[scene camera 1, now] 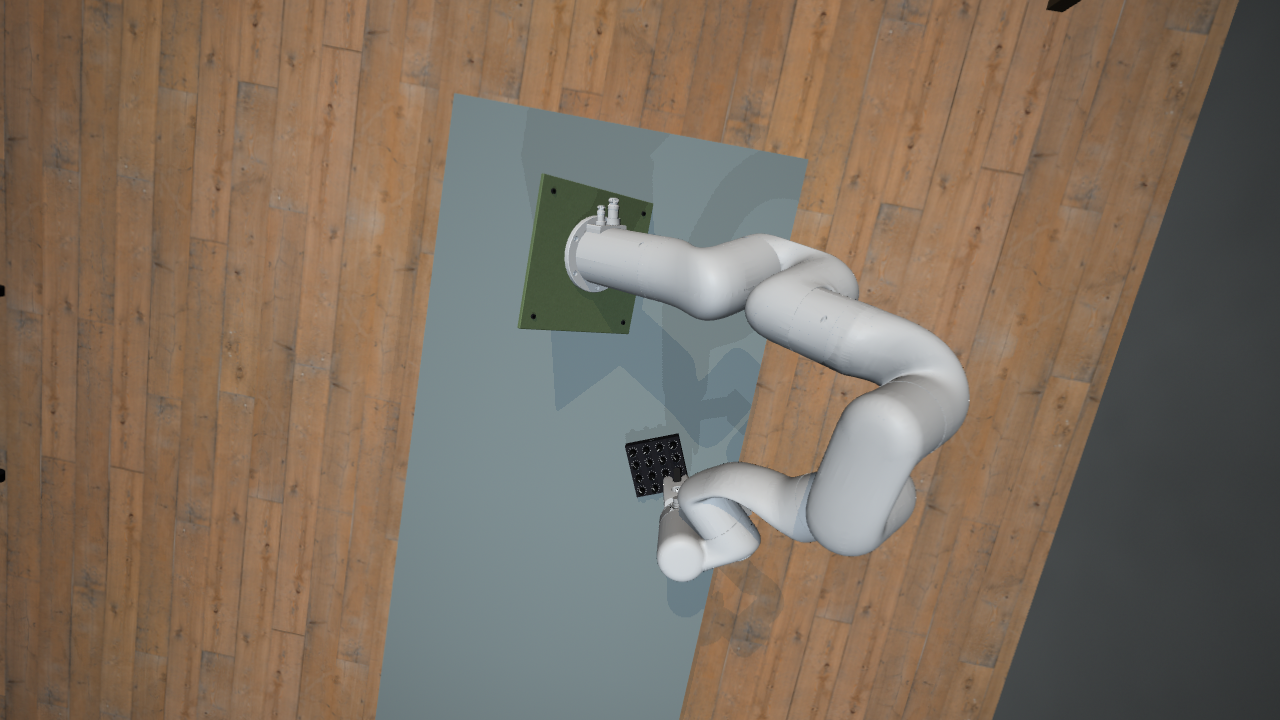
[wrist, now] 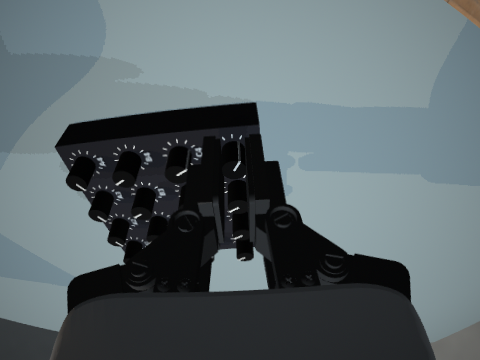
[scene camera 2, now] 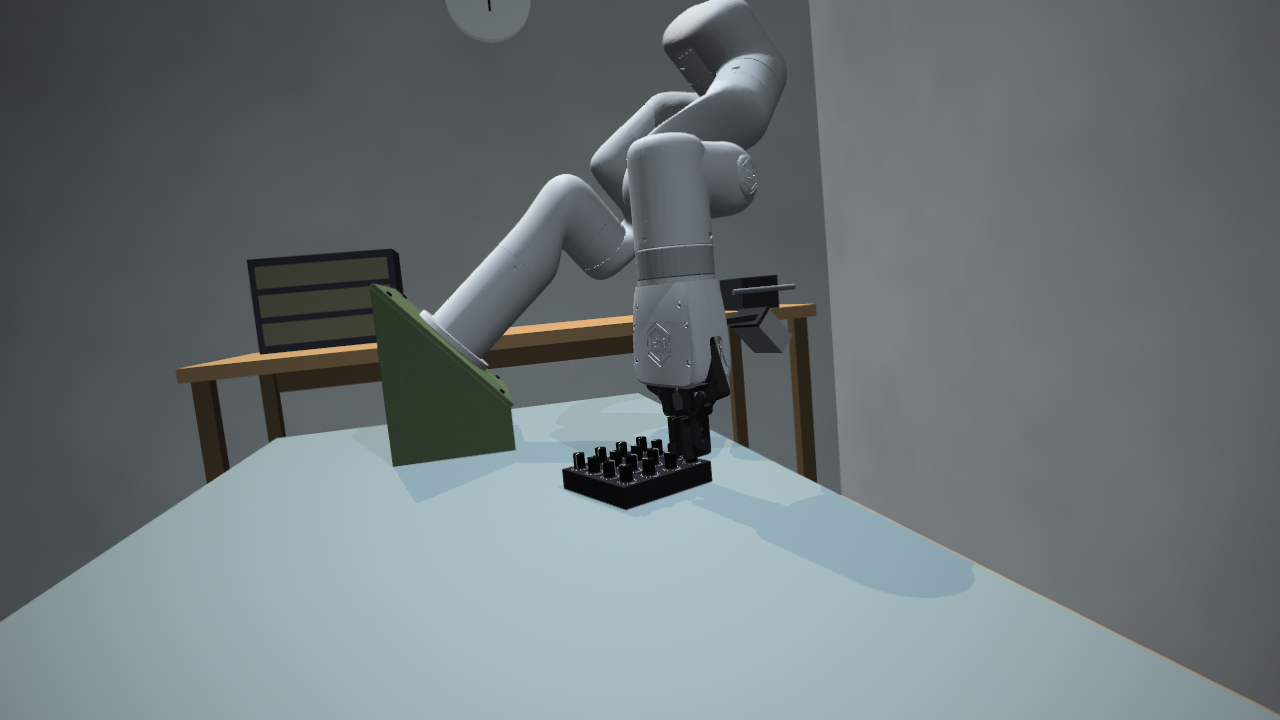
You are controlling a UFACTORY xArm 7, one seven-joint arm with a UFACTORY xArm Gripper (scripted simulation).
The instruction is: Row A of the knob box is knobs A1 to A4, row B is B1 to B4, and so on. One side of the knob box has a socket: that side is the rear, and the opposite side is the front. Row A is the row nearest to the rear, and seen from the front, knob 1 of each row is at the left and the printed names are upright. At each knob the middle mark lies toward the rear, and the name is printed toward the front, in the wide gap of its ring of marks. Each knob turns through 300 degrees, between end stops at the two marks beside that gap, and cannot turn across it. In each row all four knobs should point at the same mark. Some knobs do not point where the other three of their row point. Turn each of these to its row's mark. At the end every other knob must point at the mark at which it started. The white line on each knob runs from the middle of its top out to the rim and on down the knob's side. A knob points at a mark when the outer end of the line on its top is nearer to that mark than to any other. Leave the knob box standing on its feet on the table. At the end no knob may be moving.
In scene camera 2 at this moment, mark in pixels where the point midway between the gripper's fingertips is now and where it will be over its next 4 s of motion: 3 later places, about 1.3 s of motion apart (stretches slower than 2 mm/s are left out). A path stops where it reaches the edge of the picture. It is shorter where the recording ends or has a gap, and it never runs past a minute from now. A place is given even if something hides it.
The gripper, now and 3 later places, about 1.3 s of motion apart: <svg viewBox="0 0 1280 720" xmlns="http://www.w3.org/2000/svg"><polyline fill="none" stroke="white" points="691,455 688,417 686,408 686,400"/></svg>
